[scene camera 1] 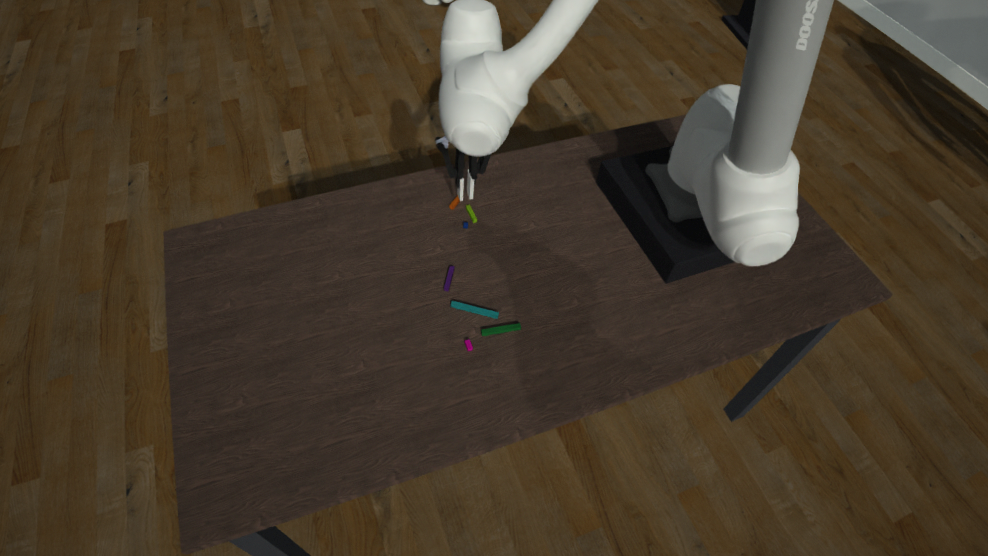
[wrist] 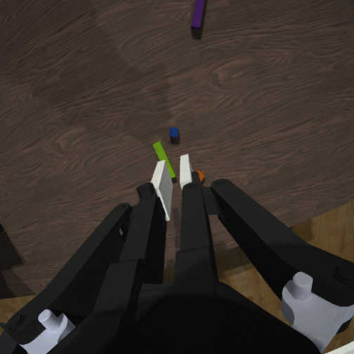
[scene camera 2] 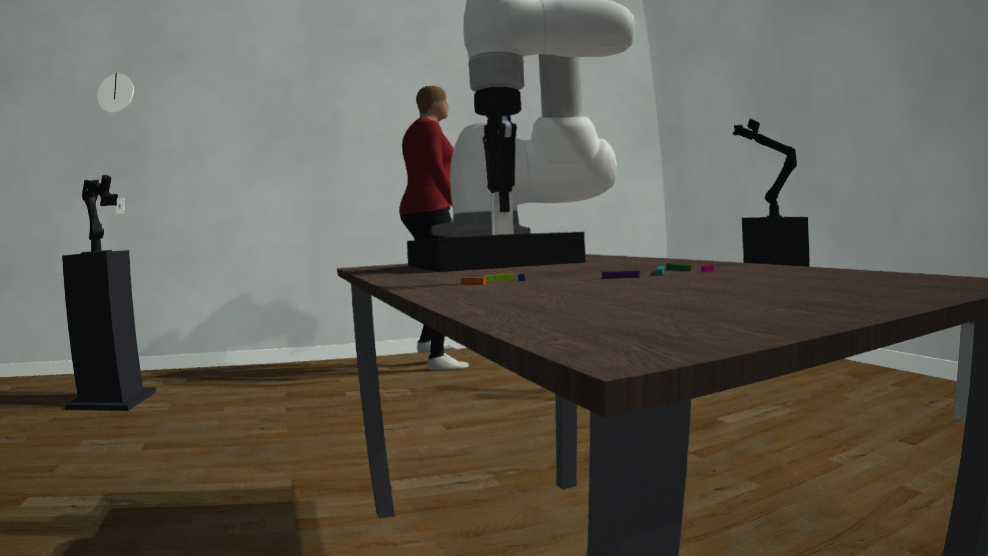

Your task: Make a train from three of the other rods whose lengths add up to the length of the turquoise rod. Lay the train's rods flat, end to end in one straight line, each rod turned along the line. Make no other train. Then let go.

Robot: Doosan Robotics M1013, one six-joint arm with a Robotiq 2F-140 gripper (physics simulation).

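Places are measured from the arm's base along level axes (x ahead, y left, z up), in millimetres.
Where they show: gripper, fingertip midpoint: [scene camera 1: 465, 196] [scene camera 2: 502, 234]; arm's base at its link origin: [scene camera 1: 692, 191] [scene camera 2: 486, 236].
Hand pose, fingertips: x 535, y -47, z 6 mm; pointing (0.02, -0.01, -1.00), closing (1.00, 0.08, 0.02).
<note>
Each offset is from my fingertips to the centre of the thing. Level surfaces: height alone.
The turquoise rod @(dx +19, dy +259, dz -68 mm) [scene camera 1: 474, 309] [scene camera 2: 660, 270] lies flat mid-table. Near the table's far edge an orange rod @(dx +14, dy -50, dz -68 mm) [scene camera 1: 454, 202] [scene camera 2: 473, 279] [wrist: 200, 175], a lime rod @(dx -17, dy -8, dz -68 mm) [scene camera 1: 471, 213] [scene camera 2: 500, 277] [wrist: 161, 151] and a small blue cube @(dx +2, dy +26, dz -68 mm) [scene camera 1: 464, 224] [scene camera 2: 521, 277] [wrist: 174, 132] lie roughly in a row, though in the wrist view the lime rod looks angled and set apart from the cube. My gripper [scene camera 1: 464, 190] [scene camera 2: 503, 205] [wrist: 173, 159] hangs above the lime and orange rods. Its fingers are almost together with nothing between them.
A purple rod @(dx +60, dy +172, dz -68 mm) [scene camera 1: 448, 277] [scene camera 2: 620, 274] [wrist: 197, 14], a dark green rod @(dx -26, dy +314, dz -68 mm) [scene camera 1: 500, 328] [scene camera 2: 677, 266] and a magenta piece @(dx +44, dy +340, dz -68 mm) [scene camera 1: 468, 344] [scene camera 2: 706, 268] lie on the dark table @(dz -74 mm) [scene camera 1: 276, 345]. The arm's black base [scene camera 1: 642, 207] stands at the right. A person in red [scene camera 2: 427, 166] stands behind the table.
</note>
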